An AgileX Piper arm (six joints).
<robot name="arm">
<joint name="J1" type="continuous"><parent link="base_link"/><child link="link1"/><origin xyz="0 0 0.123" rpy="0 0 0"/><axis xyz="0 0 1"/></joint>
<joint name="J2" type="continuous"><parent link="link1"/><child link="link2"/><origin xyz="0 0 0" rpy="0 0 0"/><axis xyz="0 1 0"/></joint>
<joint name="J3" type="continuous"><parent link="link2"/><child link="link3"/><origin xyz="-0.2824 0 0.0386" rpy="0 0 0"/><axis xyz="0 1 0"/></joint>
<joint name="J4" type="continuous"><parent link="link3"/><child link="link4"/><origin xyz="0.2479 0 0.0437" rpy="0 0 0"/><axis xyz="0.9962 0 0.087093"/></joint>
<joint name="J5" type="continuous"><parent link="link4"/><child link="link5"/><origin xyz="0 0 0" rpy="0 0 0"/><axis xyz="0 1 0"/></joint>
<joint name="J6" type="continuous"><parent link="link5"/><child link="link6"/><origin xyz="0.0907 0 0.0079" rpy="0 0 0"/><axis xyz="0.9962 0 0.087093"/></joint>
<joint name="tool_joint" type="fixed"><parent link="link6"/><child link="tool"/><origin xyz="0 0 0" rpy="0 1.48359 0"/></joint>
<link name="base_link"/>
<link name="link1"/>
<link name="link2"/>
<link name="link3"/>
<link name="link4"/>
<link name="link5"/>
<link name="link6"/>
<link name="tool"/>
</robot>
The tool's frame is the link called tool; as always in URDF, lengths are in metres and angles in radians. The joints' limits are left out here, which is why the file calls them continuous.
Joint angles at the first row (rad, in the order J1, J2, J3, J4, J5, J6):
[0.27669, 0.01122, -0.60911, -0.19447, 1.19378, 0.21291]
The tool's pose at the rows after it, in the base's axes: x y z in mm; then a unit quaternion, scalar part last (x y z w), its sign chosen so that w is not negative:
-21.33 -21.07 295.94 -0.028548 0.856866 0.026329 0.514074
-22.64 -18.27 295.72 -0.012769 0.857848 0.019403 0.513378
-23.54 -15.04 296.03 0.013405 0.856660 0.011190 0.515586
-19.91 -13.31 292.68 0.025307 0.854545 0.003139 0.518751
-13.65 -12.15 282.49 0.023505 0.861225 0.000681 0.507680
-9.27 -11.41 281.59 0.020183 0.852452 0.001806 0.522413
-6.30 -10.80 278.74 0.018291 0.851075 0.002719 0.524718
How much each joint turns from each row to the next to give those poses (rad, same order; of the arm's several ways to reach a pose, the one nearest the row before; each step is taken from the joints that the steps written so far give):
[-0.00866, -0.01611, 0.00000, 0.02094, 0.00897, -0.04501]
[-0.05259, -0.00029, 0.00000, 0.01982, 0.00001, -0.01194]
[-0.06724, 0.00004, 0.00036, 0.01875, -0.00721, -0.00200]
[-0.03535, -0.00001, 0.02187, 0.00337, -0.02933, -0.00295]
[-0.00516, -0.00002, 0.04386, 0.00344, -0.01811, -0.00453]
[-0.00001, -0.00091, 0.01881, 0.00000, -0.05250, -0.00213]
[0.00000, 0.00003, 0.01705, 0.00207, -0.02272, -0.00128]

